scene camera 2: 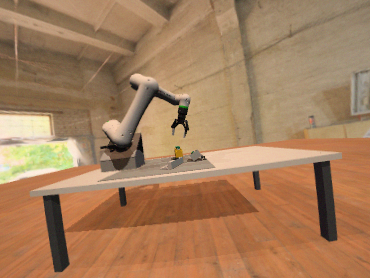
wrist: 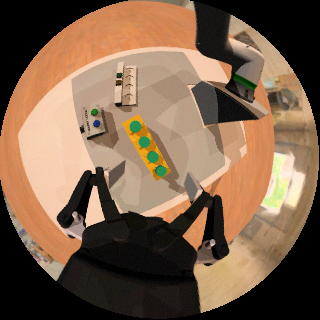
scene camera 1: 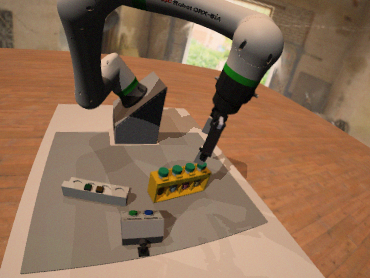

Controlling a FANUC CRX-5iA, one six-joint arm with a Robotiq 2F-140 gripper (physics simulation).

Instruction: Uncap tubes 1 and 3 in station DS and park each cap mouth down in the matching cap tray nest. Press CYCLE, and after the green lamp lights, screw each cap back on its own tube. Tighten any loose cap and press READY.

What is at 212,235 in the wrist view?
My gripper.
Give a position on a grey control box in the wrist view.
At 91,131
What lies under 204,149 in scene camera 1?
My gripper.
